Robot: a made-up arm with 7 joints. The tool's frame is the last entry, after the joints.
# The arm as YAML. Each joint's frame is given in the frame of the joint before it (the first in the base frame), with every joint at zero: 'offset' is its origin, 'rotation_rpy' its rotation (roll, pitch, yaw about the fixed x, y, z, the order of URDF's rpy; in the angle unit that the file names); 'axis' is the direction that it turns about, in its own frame. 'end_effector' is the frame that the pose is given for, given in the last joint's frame.
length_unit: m
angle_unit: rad
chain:
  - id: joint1
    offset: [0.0, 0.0, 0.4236]
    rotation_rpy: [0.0, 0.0, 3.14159]
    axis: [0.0, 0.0, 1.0]
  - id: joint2
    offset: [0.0, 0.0, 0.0]
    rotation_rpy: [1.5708, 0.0, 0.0]
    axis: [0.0, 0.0, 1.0]
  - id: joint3
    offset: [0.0, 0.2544, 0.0]
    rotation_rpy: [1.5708, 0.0, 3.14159]
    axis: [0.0, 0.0, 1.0]
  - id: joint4
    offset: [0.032, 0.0, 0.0]
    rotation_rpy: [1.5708, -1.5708, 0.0]
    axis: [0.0, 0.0, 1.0]
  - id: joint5
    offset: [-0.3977, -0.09, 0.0]
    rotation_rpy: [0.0, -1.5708, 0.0]
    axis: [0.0, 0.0, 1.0]
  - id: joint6
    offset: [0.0, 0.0, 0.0]
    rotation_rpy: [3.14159, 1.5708, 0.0]
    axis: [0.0, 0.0, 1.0]
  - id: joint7
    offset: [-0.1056, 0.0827, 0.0]
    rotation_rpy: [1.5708, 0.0, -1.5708]
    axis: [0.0, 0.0, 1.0]
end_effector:
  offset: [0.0, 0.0, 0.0]
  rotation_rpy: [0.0, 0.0, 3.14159]
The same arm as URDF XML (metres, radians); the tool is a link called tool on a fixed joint. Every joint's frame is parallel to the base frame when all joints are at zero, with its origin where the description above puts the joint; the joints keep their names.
<robot name="arm">
<joint name="tool_fixed" type="fixed"><parent link="link7"/><child link="tool"/><origin xyz="0 0 0" rpy="3.1416 0 0"/></joint>
<joint name="joint7" type="continuous"><parent link="link6"/><child link="link7"/><origin xyz="0.0827 0 -0.1056" rpy="0 0 0"/><axis xyz="0 0 -1"/></joint>
<joint name="joint6" type="continuous"><parent link="link5"/><child link="link6"/><origin xyz="0 0 0" rpy="0 0 0"/><axis xyz="0 1 0"/></joint>
<joint name="joint5" type="continuous"><parent link="link4"/><child link="link5"/><origin xyz="0.09 0 -0.3977" rpy="0 0 0"/><axis xyz="0 0 -1"/></joint>
<joint name="joint4" type="continuous"><parent link="link3"/><child link="link4"/><origin xyz="0.032 0 0" rpy="0 0 0"/><axis xyz="0 -1 0"/></joint>
<joint name="joint3" type="continuous"><parent link="link2"/><child link="link3"/><origin xyz="0 0 0.2544" rpy="0 0 0"/><axis xyz="0 0 1"/></joint>
<joint name="joint2" type="continuous"><parent link="link1"/><child link="link2"/><origin xyz="0 0 0" rpy="0 0 0"/><axis xyz="0 1 0"/></joint>
<joint name="joint1" type="continuous"><parent link="base_link"/><child link="link1"/><origin xyz="0 0 0.4236" rpy="0 0 0"/><axis xyz="0 0 1"/></joint>
<link name="base_link"/>
<link name="link1"/>
<link name="link2"/>
<link name="link3"/>
<link name="link4"/>
<link name="link5"/>
<link name="link6"/>
<link name="link7"/>
<link name="tool"/>
</robot>

